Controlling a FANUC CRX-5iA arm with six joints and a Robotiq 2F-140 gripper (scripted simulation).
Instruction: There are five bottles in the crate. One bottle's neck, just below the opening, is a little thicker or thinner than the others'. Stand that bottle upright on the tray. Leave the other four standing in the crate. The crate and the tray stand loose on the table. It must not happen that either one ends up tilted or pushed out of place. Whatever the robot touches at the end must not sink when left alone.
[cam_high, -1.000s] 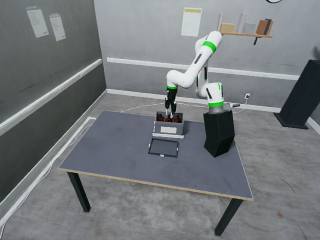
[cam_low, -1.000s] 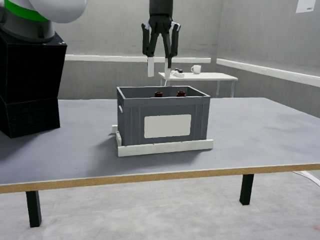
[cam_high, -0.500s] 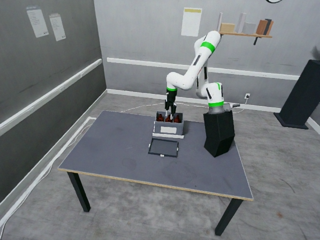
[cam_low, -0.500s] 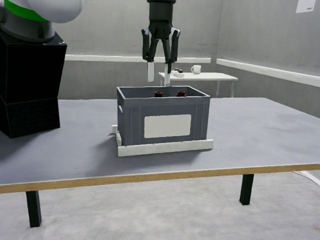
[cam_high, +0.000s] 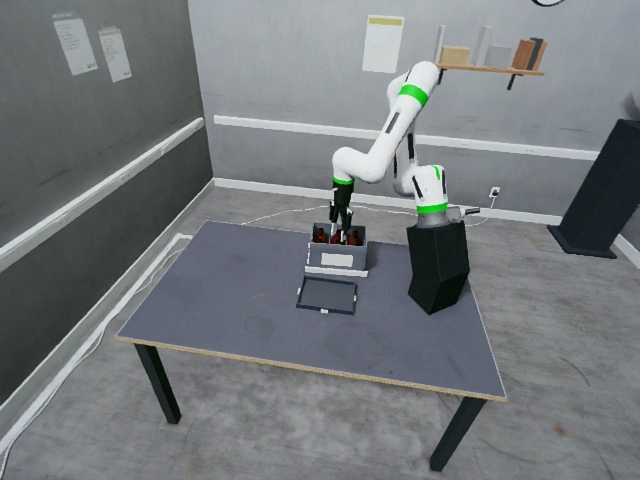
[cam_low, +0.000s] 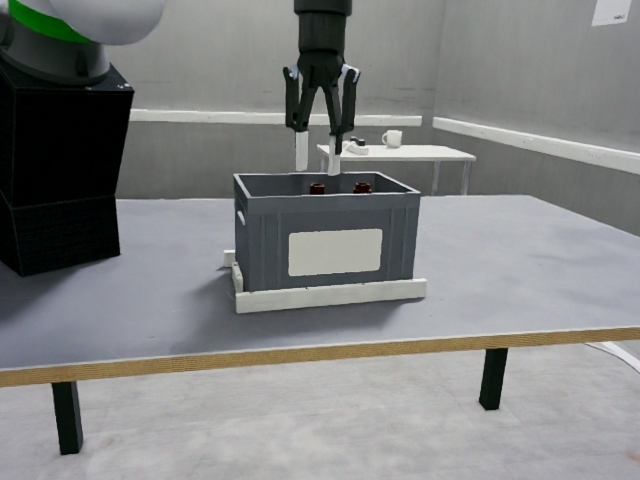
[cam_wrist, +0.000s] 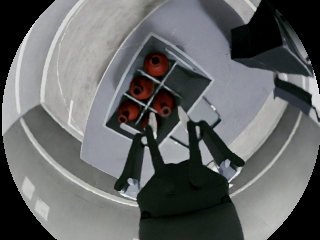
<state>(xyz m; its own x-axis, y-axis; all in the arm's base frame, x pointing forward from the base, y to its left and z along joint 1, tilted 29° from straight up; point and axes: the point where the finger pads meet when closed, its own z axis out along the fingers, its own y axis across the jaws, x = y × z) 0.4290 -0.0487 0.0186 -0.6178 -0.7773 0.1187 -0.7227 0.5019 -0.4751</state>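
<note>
Now: the grey crate 13 cm below my hand and 4 cm to the right of it. Round my hand: dark tray: 22 cm to the left, 20 cm below, 2 cm ahead.
</note>
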